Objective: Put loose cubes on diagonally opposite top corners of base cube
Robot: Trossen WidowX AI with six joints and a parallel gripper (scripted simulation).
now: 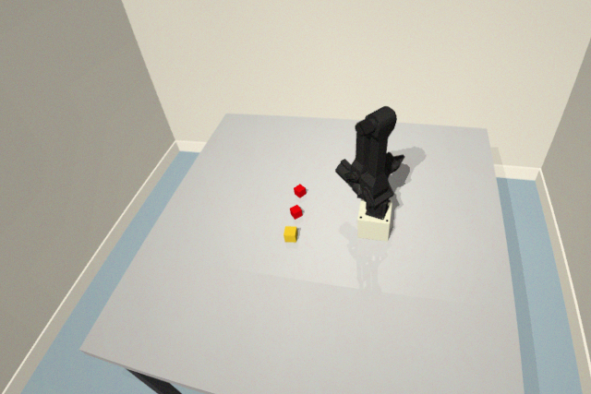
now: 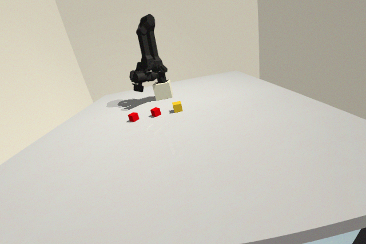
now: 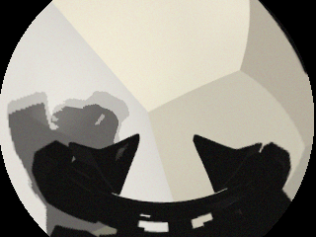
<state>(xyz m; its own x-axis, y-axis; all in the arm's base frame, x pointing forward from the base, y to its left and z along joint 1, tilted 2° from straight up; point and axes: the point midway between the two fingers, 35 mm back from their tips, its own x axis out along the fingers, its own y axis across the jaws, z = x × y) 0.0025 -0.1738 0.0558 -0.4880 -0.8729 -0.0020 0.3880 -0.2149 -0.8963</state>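
The yellow base cube lies 280 mm ahead of my gripper tip, 350 mm to the left of it and 140 mm below it.
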